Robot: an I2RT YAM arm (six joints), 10 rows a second.
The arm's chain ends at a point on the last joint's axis. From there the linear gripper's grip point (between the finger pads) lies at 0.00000 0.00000 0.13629 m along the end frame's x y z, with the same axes.
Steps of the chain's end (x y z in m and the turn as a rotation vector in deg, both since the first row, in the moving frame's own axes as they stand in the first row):
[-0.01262 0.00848 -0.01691 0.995 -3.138 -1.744]
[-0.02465 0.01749 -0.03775 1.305 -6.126 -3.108]
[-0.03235 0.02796 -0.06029 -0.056 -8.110 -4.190]
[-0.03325 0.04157 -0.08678 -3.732 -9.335 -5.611]
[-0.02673 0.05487 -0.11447 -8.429 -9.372 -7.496]
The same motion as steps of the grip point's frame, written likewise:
[-0.02012 0.00623 -0.01713 0.995 -3.138 -1.744]
[-0.03927 0.01479 -0.03856 1.305 -6.126 -3.108]
[-0.05155 0.02880 -0.06165 -0.056 -8.110 -4.190]
[-0.05487 0.05147 -0.08887 -3.732 -9.335 -5.611]
[-0.04748 0.07615 -0.11775 -8.429 -9.372 -7.496]

